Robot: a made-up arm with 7 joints.
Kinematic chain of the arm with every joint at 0, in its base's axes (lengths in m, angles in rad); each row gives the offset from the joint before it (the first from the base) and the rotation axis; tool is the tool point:
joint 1: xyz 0 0.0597 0 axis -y
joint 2: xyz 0 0.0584 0 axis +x
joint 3: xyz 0 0 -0.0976 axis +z
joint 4: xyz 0 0 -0.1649 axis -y
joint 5: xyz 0 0 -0.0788 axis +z
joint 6: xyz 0 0 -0.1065 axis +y
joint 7: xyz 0 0 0 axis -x
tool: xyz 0 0 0
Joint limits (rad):
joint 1: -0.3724..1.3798
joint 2: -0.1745..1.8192
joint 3: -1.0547..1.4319
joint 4: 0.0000..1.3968
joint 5: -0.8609..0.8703
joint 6: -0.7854..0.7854
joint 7: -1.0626..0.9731
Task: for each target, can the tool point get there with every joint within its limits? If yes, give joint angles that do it. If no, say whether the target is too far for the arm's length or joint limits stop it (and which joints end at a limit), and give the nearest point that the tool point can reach.
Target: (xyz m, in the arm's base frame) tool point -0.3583 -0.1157 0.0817
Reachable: no: joint limits stop it (at a limit: joint 1, joint 2, joint 3, joint 4) | nearest point -0.2383 0.3592 0.0718 | short by 0.490 m
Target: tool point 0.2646 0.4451 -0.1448
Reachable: yes | joints 0.9718 0.7587 0.8051 0.2328 0.6010 0.3254 -0.2213
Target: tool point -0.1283 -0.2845 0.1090
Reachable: no: joint limits stop it (at a limit: joint 1, joint 2, joint 3, joint 4) | nearest point -0.0116 -0.0894 -0.2773 | short by 0.448 m
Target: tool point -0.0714 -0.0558 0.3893
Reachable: no: joint limits stop it (at a limit: joint 2, joint 3, joint 4) | nearest point -0.0449 0.3592 0.2448 | short by 0.440 m
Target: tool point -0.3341 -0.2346 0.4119
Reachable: no: too far | nearest point -0.1568 0.3592 0.1933 | short by 0.657 m
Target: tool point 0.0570 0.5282 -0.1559
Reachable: yes | joints -0.0024 1.2188 -0.0836 0.3161 -0.1880 -0.1898 0.2485
